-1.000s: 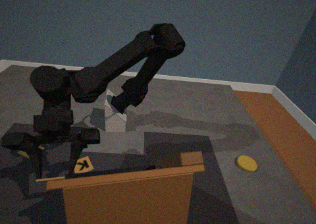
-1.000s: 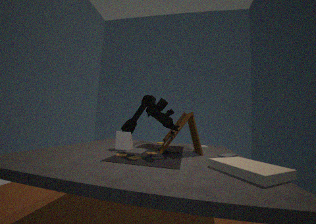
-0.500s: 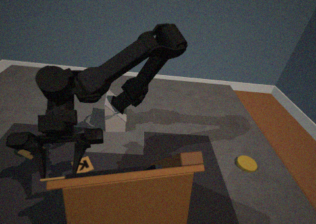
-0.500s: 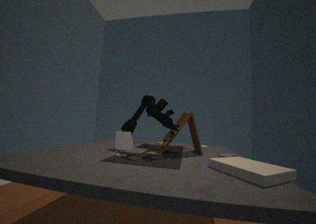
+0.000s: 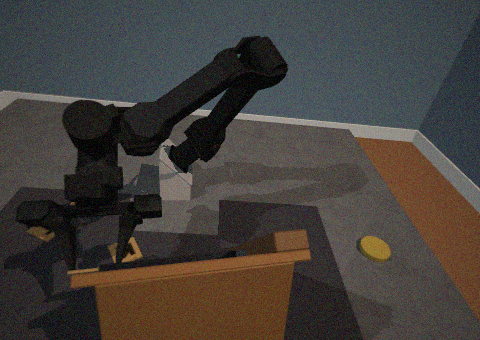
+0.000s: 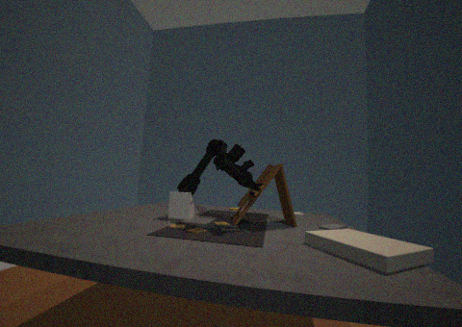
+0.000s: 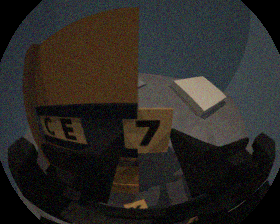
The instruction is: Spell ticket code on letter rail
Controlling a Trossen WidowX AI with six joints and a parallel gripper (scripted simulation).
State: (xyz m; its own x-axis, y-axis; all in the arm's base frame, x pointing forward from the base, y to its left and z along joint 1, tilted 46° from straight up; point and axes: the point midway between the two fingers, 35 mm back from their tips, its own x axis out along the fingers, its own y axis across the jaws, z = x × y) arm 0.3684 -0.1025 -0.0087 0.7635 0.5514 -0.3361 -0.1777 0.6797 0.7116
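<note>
The ticket is 7 cm behind my gripper tip, 10 cm to the left of it and 8 cm below it. Round my gripper tip: dark mat (19 cm behind, 7 cm to the left, 16 cm below); then tile (31 cm behind, 15 cm to the right, 16 cm below); then long white slab (34 cm ahead, 27 cm to the right, 14 cm below).
</note>
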